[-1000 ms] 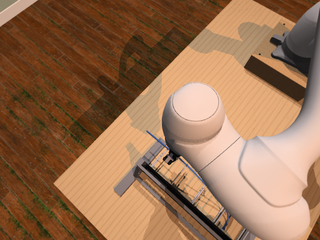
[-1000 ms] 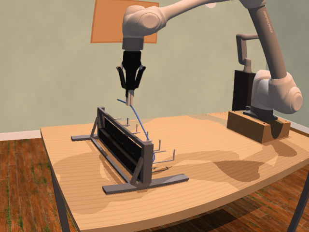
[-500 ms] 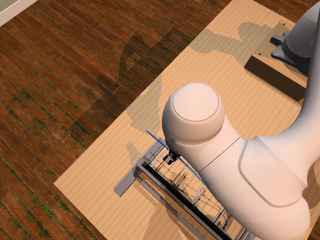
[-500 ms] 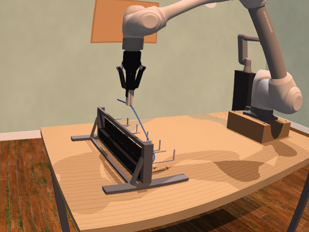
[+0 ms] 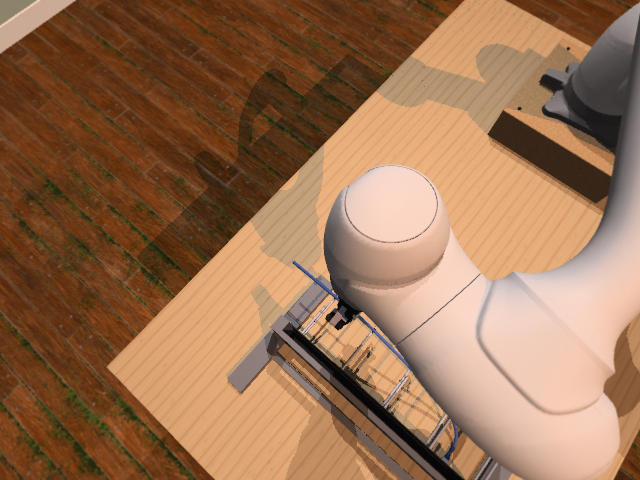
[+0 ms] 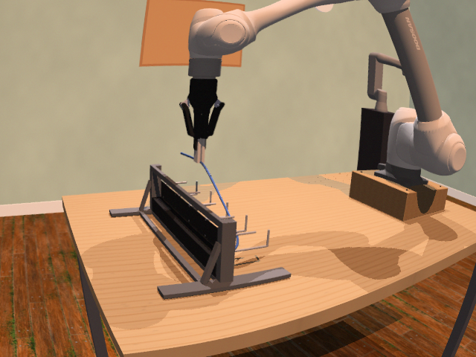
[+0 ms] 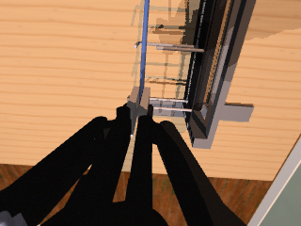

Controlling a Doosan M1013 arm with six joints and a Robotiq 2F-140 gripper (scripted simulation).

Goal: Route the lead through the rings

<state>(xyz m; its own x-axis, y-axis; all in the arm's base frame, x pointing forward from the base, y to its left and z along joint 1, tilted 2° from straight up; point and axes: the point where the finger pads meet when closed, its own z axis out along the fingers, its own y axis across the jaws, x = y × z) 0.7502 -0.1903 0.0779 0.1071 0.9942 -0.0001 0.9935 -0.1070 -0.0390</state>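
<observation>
The lead end is 1 cm behind my hand, 14 cm to the right of it and 4 cm below it. The rest, counted from my hand: dark grey rack 12 cm ahead, 14 cm to the left, 13 cm below.
</observation>
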